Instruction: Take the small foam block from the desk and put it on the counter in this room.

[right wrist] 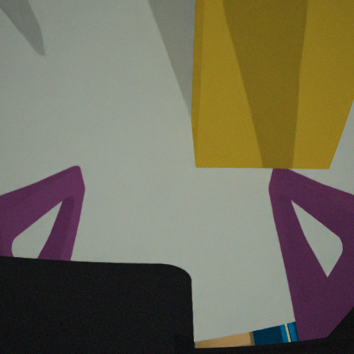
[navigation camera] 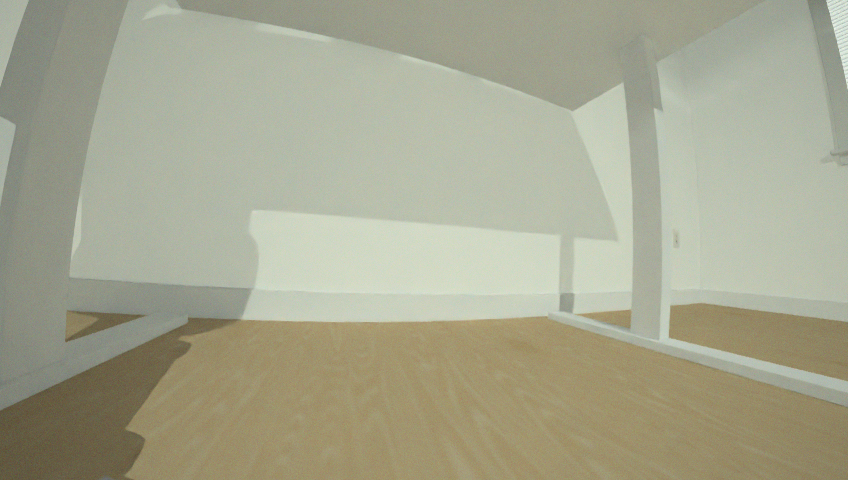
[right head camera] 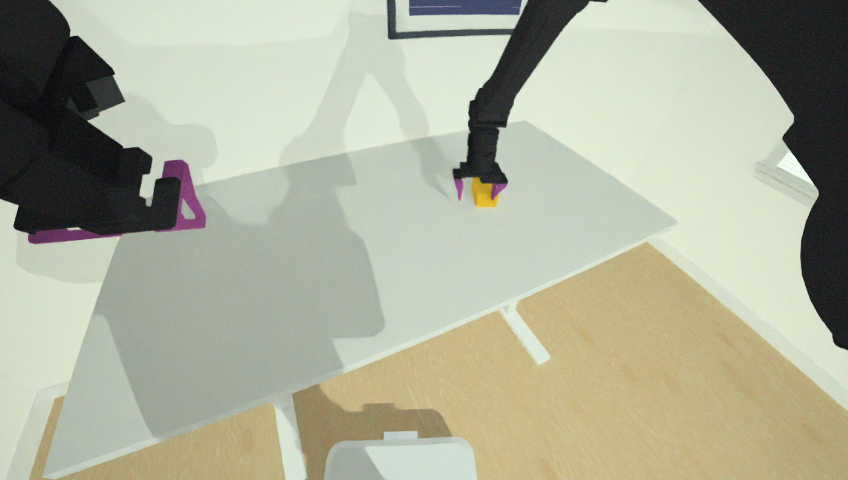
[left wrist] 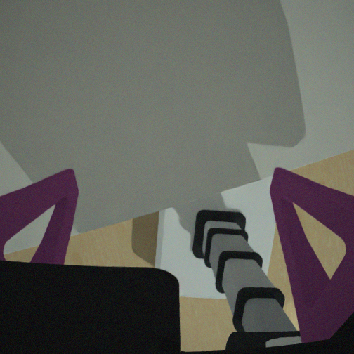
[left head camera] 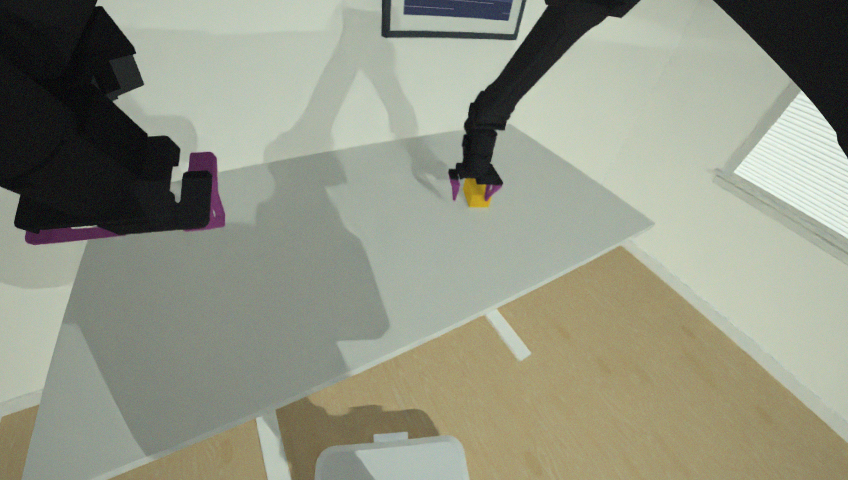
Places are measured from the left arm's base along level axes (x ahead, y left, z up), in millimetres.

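Where they show: left gripper, fingertip midpoint: (right head camera: 162,226) (left head camera: 174,224); right gripper, fingertip midpoint: (right head camera: 475,199) (left head camera: 469,200).
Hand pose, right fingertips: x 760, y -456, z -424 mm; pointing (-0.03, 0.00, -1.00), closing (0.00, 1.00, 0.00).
Things, the pixels of their centre, and the offset from my right fingertips. "spot": a spot on its surface instead. Level surfaces: height alone.
- small yellow foam block, body centre: (right head camera: 484,191) (left head camera: 476,192) dx +57, dy -38, dz -13 mm
- grey desk, surface height: dz -35 mm
- wooden floor, surface height: dz -986 mm
- window with blinds, surface spot: (left head camera: 803,172) spot: dx +256, dy -1847, dz +31 mm
The small yellow foam block (left head camera: 476,198) (right head camera: 484,198) (right wrist: 260,95) sits on the grey desk (left head camera: 428,285) (right head camera: 440,279). My right gripper (left head camera: 471,199) (right head camera: 477,199) (right wrist: 176,176) is open and low over the desk at the block. In the right wrist view the block lies ahead of the fingertips and toward the right finger, not centred between them. In both head views a finger covers part of it. My left gripper (left wrist: 173,179) is open and empty, held above the desk at the left in the head views. The counter does not show.
A framed picture (left head camera: 452,34) (right head camera: 458,33) hangs on the wall behind the desk. White desk legs (navigation camera: 645,196) (navigation camera: 35,196) stand on the wooden floor (navigation camera: 386,404). A window with blinds (left head camera: 803,172) is at the right. A blue item (right wrist: 270,336) shows at the right wrist view's lower edge.
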